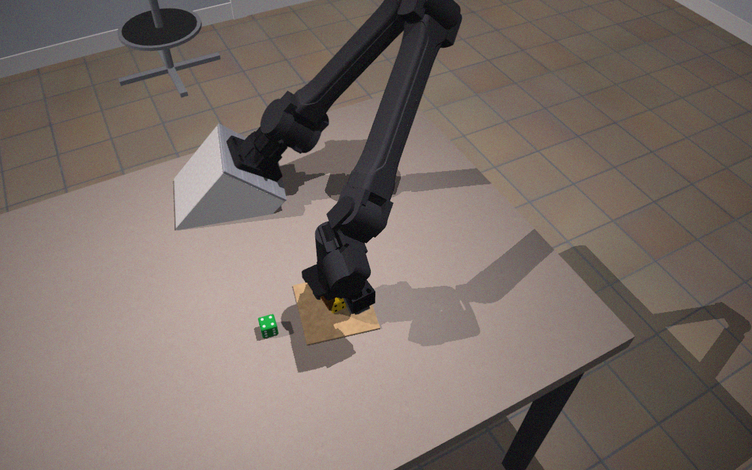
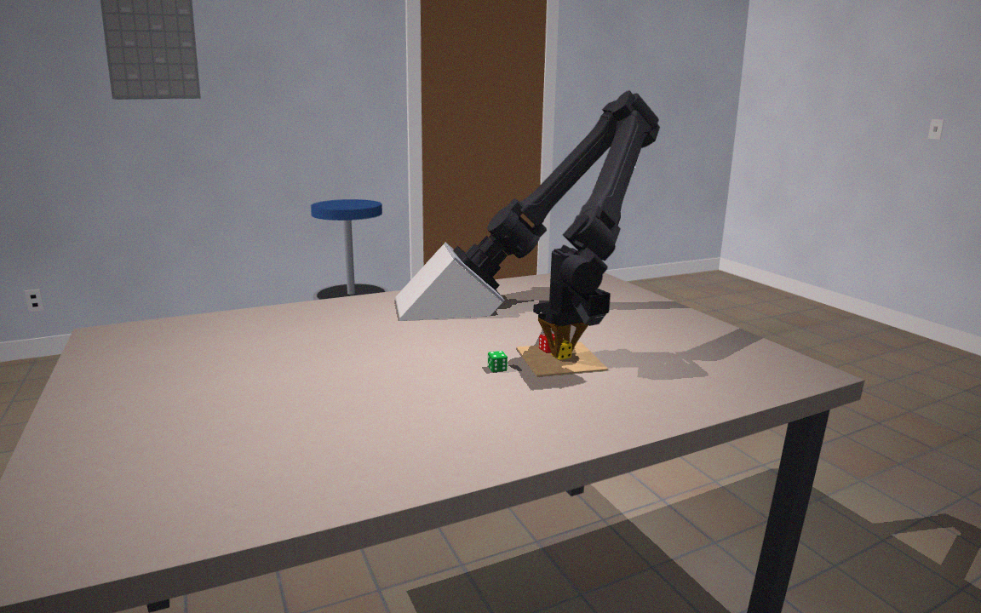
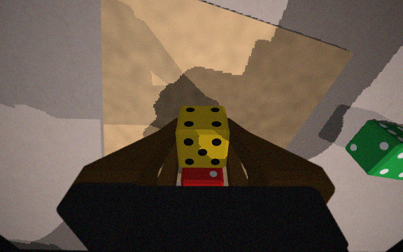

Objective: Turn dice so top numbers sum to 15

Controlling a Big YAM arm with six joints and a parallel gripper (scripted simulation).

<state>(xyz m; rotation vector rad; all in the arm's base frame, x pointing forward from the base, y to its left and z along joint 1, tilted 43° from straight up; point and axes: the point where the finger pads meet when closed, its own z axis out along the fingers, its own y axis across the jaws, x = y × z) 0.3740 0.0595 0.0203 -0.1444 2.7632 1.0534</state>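
Now: the yellow die right at my hand. From my hand the other things lie so: tan mat: 2 cm below; then green die: 13 cm to the right; then red die: 4 cm behind, 1 cm to the right.
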